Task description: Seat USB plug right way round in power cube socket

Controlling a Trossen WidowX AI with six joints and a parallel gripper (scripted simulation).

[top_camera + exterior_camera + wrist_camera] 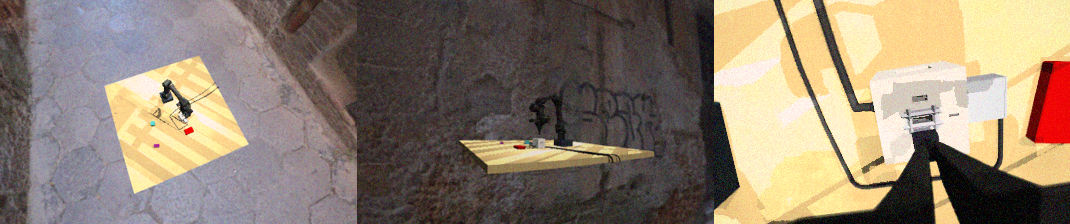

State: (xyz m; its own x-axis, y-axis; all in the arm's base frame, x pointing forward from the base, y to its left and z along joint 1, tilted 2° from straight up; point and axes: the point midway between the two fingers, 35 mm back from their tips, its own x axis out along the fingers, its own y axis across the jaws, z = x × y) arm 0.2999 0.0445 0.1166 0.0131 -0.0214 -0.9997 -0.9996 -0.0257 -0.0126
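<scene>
My gripper tip is 20 mm above the USB plug. Also, from my gripper tip: cyan block (330 mm to the right, 120 mm below, 110 mm behind); red block (180 mm ahead, 130 mm below, 30 mm to the right); purple block (420 mm to the right, 130 mm below, 130 mm ahead).
</scene>
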